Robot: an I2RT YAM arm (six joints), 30 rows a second.
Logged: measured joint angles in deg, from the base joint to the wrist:
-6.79 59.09 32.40 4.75 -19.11 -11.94
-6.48 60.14 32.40 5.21 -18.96 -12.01
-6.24 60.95 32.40 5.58 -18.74 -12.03
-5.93 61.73 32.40 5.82 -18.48 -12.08
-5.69 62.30 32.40 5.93 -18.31 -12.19
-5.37 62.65 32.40 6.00 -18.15 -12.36
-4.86 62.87 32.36 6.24 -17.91 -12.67
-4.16 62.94 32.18 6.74 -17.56 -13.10
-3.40 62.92 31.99 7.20 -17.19 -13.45
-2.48 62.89 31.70 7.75 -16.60 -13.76
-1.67 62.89 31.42 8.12 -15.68 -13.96
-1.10 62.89 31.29 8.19 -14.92 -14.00
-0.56 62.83 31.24 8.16 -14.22 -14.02
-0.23 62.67 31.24 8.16 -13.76 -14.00
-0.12 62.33 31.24 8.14 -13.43 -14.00
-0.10 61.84 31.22 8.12 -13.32 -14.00
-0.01 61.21 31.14 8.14 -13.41 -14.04
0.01 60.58 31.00 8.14 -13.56 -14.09
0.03 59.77 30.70 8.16 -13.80 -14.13
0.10 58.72 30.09 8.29 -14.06 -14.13
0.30 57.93 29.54 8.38 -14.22 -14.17
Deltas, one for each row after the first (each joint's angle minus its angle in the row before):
0.31 1.05 0.00 0.46 0.15 -0.07
0.24 0.81 0.00 0.37 0.22 -0.02
0.31 0.78 0.00 0.24 0.26 -0.05
0.24 0.57 0.00 0.11 0.17 -0.11
0.32 0.35 0.00 0.07 0.16 -0.17
0.51 0.22 -0.04 0.24 0.24 -0.31
0.70 0.07 -0.18 0.50 0.35 -0.43
0.76 -0.02 -0.19 0.46 0.37 -0.35
0.92 -0.03 -0.29 0.55 0.59 -0.31
0.81 0.00 -0.28 0.37 0.92 -0.20
0.57 0.00 -0.13 0.07 0.76 -0.04
0.54 -0.06 -0.05 -0.03 0.70 -0.02
0.33 -0.16 0.00 0.00 0.46 0.02
0.11 -0.34 0.00 -0.02 0.33 0.00
0.02 -0.49 -0.02 -0.02 0.11 0.00
0.09 -0.63 -0.08 0.02 -0.09 -0.04
0.02 -0.63 -0.14 0.00 -0.15 -0.05
0.02 -0.81 -0.30 0.02 -0.24 -0.04
0.07 -1.05 -0.61 0.13 -0.26 0.00
0.20 -0.79 -0.55 0.09 -0.16 -0.04

